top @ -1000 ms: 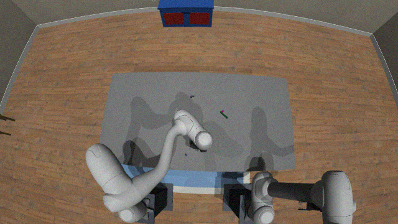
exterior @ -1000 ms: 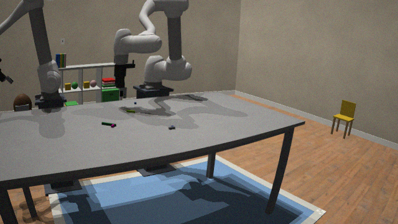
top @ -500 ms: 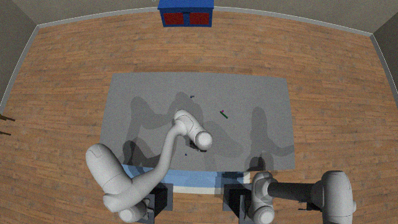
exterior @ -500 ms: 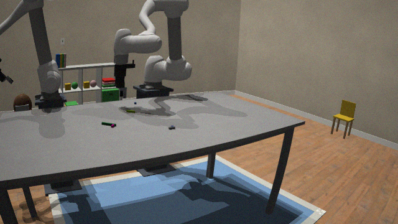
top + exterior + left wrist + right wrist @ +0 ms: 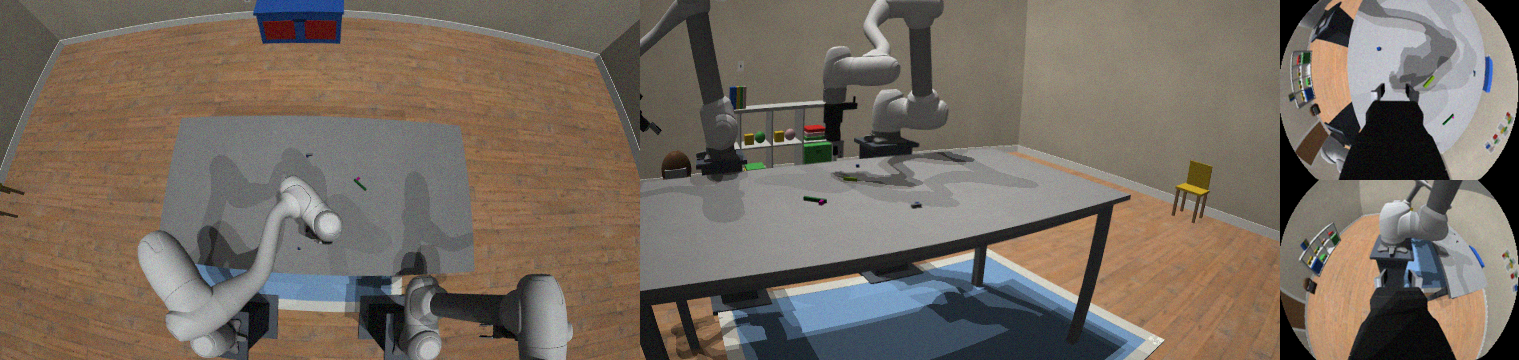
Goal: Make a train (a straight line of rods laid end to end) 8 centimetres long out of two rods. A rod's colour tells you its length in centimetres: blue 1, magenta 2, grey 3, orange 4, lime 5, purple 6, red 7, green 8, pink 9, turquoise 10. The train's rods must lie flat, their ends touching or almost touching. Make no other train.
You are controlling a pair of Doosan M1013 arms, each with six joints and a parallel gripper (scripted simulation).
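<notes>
Right now the grey rod is 45 cm ahead of my left hand, 7 cm to the left of it and 7 cm below it. The rest, counted from my left hand: lime rod 11 cm ahead, 7 cm below; then magenta rod 31 cm ahead, 18 cm to the right, 7 cm below; then green rod 28 cm ahead, 19 cm to the right, 7 cm below.
</notes>
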